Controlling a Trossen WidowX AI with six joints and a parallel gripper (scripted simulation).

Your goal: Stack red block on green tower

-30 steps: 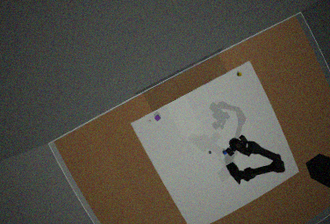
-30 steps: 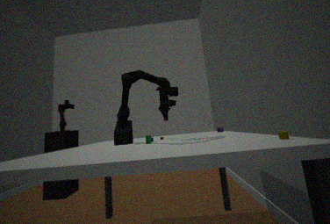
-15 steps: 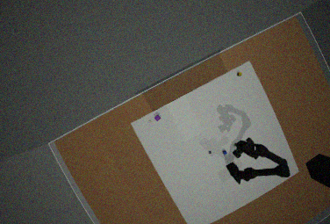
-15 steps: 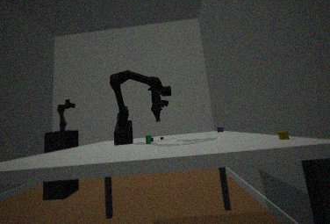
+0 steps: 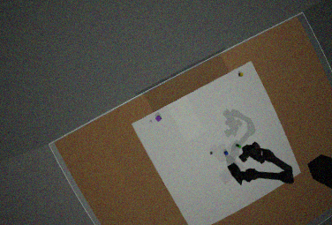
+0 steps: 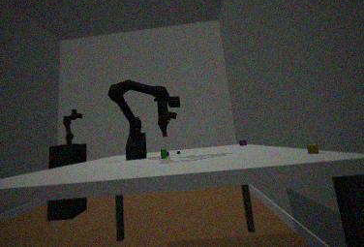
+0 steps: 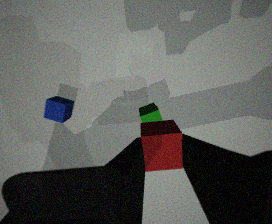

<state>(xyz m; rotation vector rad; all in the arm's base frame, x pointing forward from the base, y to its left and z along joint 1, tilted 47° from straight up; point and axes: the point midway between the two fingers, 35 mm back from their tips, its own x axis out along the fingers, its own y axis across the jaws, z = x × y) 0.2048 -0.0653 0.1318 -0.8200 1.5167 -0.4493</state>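
The blue block is 2 cm behind my gripper tip, 13 cm to the left of it and 11 cm below it. From my gripper tip the other things lie so: yellow block (57 cm ahead, 34 cm to the right, 11 cm below); then dark block (5 cm ahead, 26 cm to the left, 12 cm below); then red block (right at my gripper tip).
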